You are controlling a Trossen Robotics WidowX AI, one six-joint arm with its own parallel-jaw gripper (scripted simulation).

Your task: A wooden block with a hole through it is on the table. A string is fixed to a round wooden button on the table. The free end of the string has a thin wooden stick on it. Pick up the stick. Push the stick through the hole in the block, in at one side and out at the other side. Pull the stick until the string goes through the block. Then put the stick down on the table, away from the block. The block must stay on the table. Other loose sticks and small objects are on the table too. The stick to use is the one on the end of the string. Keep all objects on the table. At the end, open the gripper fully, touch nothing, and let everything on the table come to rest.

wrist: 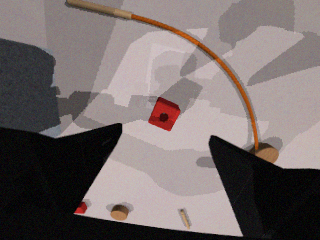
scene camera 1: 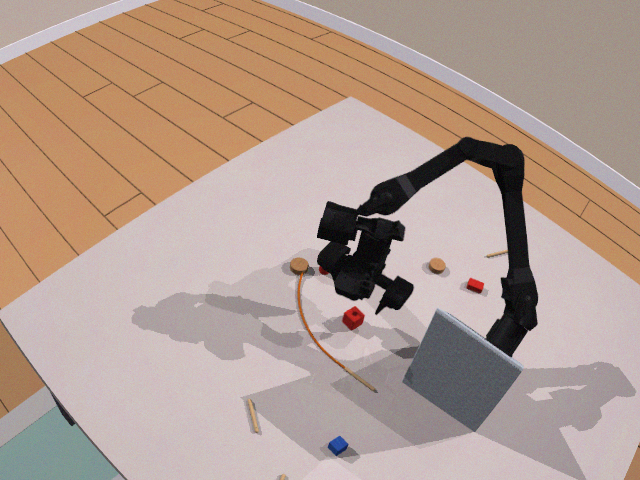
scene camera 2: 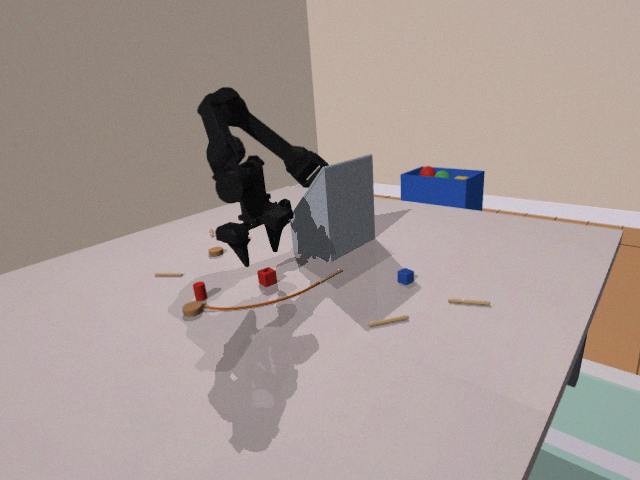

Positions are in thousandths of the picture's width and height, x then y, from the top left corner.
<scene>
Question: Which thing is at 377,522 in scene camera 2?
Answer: My gripper.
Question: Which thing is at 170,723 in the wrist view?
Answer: My gripper.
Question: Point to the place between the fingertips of my gripper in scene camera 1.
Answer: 559,630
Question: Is my gripper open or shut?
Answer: Open.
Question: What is my gripper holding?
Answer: Nothing.
</scene>
